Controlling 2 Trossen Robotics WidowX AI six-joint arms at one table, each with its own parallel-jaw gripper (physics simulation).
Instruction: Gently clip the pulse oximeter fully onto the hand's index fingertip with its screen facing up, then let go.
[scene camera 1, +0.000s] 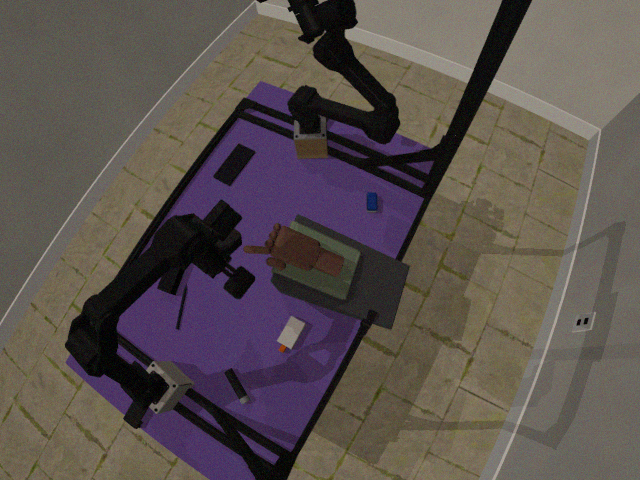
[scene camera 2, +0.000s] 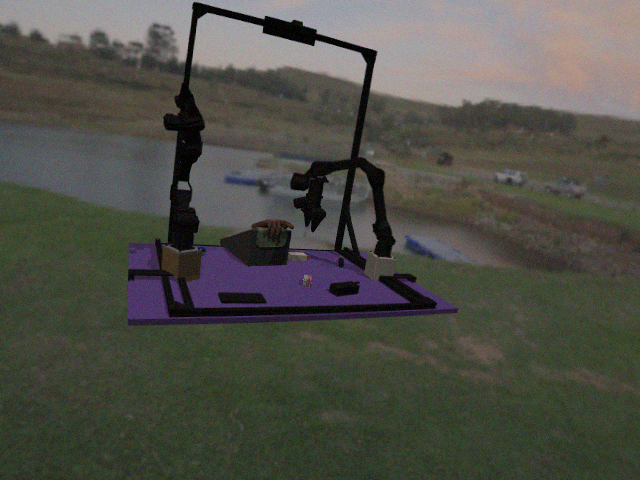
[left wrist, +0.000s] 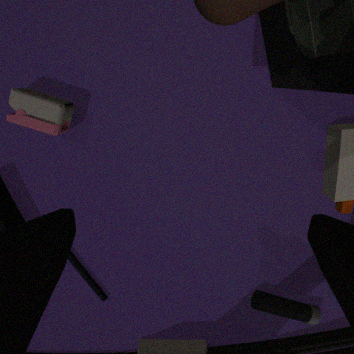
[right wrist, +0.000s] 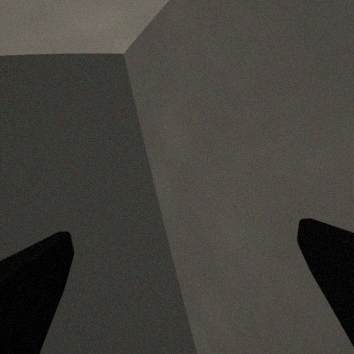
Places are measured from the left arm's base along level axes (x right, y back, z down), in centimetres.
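Pixels of known places: left gripper, fingertip midpoint: (scene camera 1: 226, 272) (scene camera 2: 309, 229) (left wrist: 194, 223); right gripper, fingertip midpoint: (scene camera 2: 186, 90) (right wrist: 186, 236); left arm's base at its link origin: (scene camera 1: 154, 387) (scene camera 2: 382, 255); right arm's base at its link origin: (scene camera 1: 310, 125) (scene camera 2: 182, 247).
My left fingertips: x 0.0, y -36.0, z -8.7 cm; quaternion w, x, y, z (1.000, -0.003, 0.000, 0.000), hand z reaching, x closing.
Ahead of a thing's pixels: the offset from my left fingertips to its top centre.
The pulse oximeter @[dz +16.0, dx -13.9, dy -2.0 cm] (scene camera 2: 307, 280) (left wrist: 40, 109), whitish with a pink lower part, lies on the purple table at the upper left of the left wrist view; my left arm hides it in scene camera 1. The brown hand (scene camera 1: 297, 249) (scene camera 2: 273, 225) rests on a green pad, its index finger (scene camera 1: 255, 249) (left wrist: 227, 11) sticking out over the table with nothing on its tip. My left gripper (scene camera 2: 312, 227) (left wrist: 194, 223) is open and empty, pointing down high above the table, beside the hand. My right gripper (right wrist: 186, 236) is open and empty, raised far from the table and facing the walls.
The hand's dark wedge stand (scene camera 1: 382, 289) is at the table's edge. A white box with an orange tab @[dz +16.4, dx +18.8, dy +3.1 cm] (scene camera 1: 292, 332) (left wrist: 343, 162), a dark cylinder @[dz +16.4, dx +15.5, dy +23.3 cm] (scene camera 1: 236, 384) (left wrist: 282, 305), a thin black stick @[dz +18.3, dx -12.7, dy +16.5 cm] (scene camera 1: 181, 310) (left wrist: 89, 276), a black box @[dz +15.7, dx -21.1, dy +11.1 cm] (scene camera 2: 344, 288), a black slab @[dz +18.4, dx -31.2, dy -29.6 cm] (scene camera 1: 234, 164) and a blue block @[dz +15.9, dx +14.8, dy -43.1 cm] (scene camera 1: 371, 201) lie around.
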